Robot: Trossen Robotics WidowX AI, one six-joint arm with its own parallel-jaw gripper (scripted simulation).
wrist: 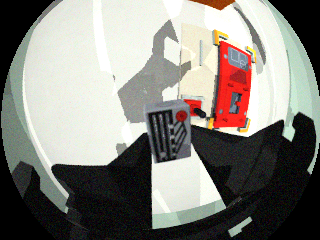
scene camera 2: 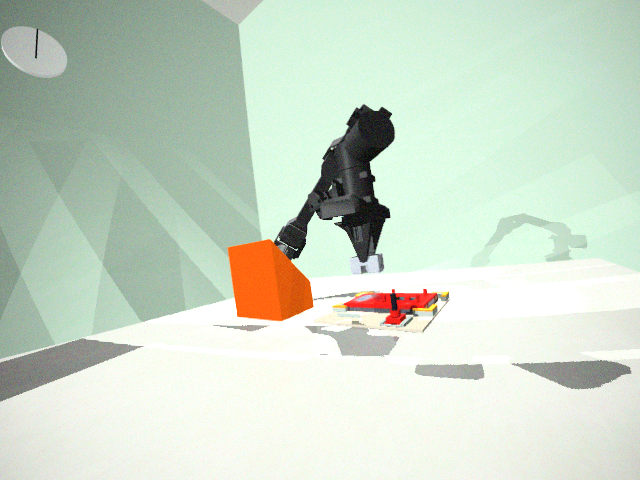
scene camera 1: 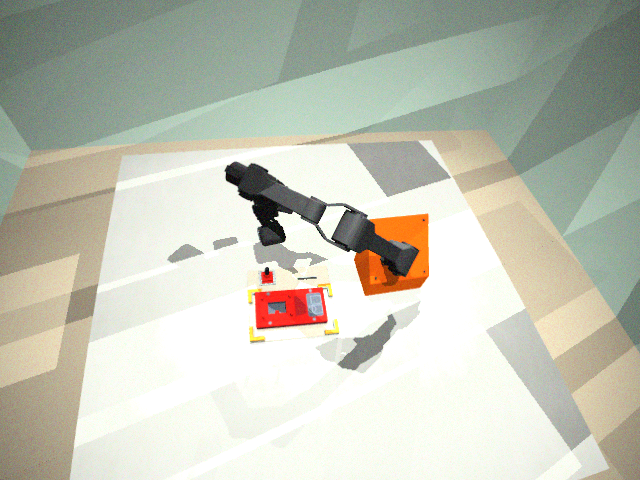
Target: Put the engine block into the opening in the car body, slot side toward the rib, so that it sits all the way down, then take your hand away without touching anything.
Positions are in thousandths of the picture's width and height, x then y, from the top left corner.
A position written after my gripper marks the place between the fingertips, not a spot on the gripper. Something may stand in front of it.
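Observation:
From the wrist view I can see my gripper (wrist: 527, 556), and it's carrying an engine block (wrist: 527, 515); there's a red car body (wrist: 730, 356) in that picture too. Scene camera 1 gives me my gripper (scene camera 1: 416, 484) and the red car body (scene camera 1: 473, 641). And in scene camera 2 you'd find my gripper (scene camera 2: 574, 543) along with the red car body (scene camera 2: 576, 630).

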